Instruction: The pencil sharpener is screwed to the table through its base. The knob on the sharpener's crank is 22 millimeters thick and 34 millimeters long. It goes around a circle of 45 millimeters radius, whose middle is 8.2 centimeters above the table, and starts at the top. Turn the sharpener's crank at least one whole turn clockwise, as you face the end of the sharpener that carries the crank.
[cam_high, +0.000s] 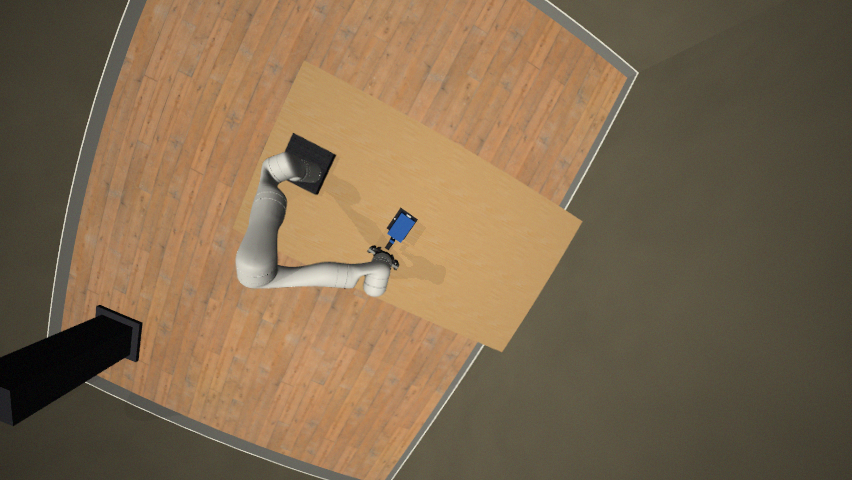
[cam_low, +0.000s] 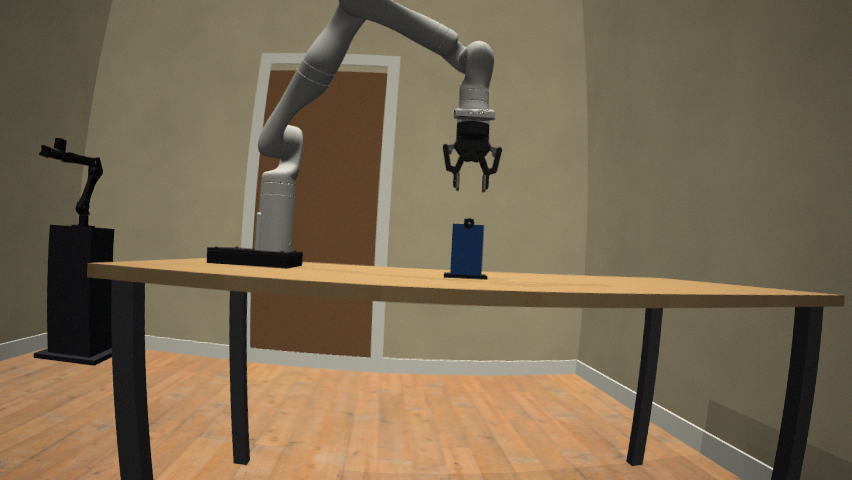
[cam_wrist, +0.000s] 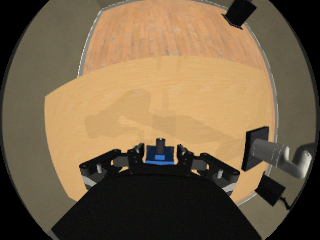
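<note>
My gripper is now 90 mm above the dark crank knob and 20 mm to the right of it.
</note>
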